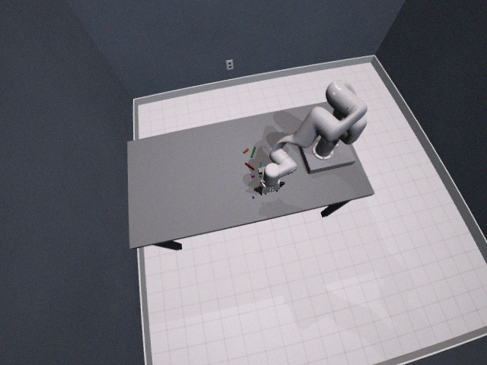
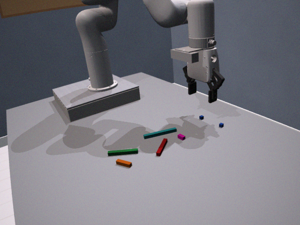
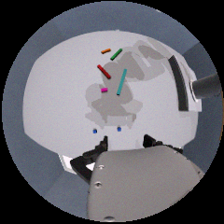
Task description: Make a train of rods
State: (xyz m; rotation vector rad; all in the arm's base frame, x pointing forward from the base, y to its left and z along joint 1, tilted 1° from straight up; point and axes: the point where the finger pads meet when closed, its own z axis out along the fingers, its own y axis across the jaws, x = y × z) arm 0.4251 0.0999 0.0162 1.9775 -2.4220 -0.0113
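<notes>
Right now the magenta rod is 150 mm to the right of my hand, 70 mm below it and 30 mm ahead of it. The rest, counted from my hand: green rod 300 mm to the right, 70 mm below, 40 mm behind; red rod 220 mm to the right, 70 mm below, 20 mm ahead; turquoise rod 170 mm to the right, 70 mm below, 30 mm behind.
</notes>
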